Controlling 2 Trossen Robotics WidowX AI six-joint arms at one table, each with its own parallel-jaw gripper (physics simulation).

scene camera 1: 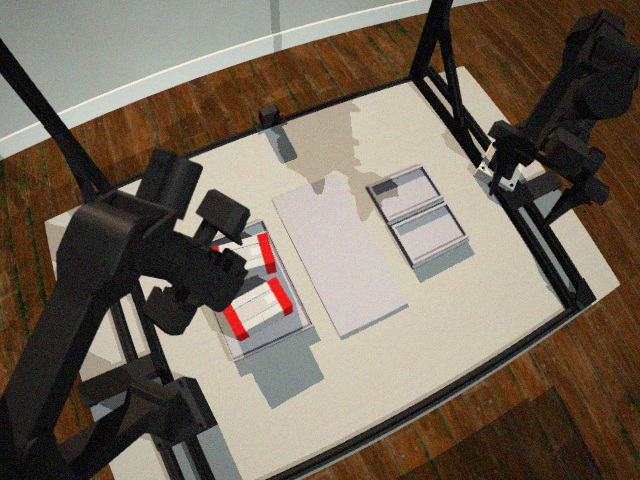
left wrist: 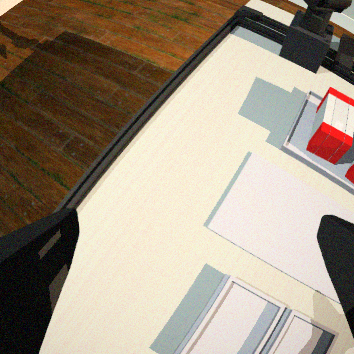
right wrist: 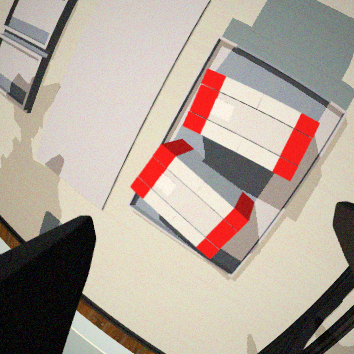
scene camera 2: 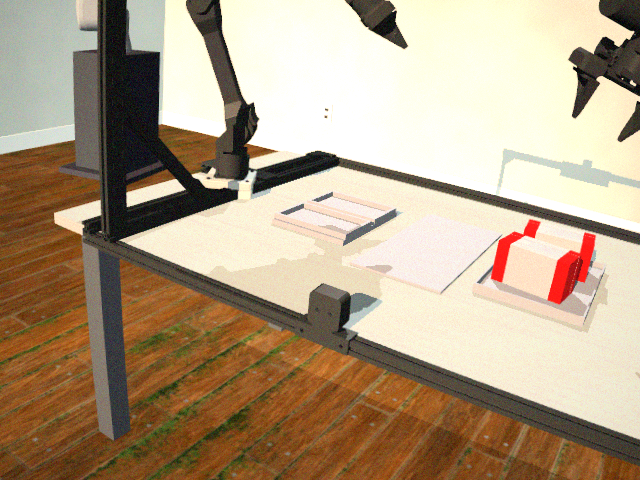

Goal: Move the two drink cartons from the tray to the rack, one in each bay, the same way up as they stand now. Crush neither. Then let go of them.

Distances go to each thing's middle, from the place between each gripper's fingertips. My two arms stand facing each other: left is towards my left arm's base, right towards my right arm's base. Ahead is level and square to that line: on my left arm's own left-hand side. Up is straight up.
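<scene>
My right gripper is 3 cm past the grey tray (scene camera 1: 299, 320), 3 cm to the right of it and 25 cm above it. Pale grey mat (scene camera 1: 355, 285), from my right hand: 23 cm to the left, 1 cm ahead, 26 cm below. Going by their middles, of the things named here the grey tray is the nearest to my right gripper.
Counted from my left hand, the grey tray is 34 cm to the right, 24 cm behind and 33 cm below. The pale grey mat is 14 cm to the right of my left hand, 19 cm behind it and 33 cm below it. By its middle, the mat is nearer to my right gripper than to my left hand.
</scene>
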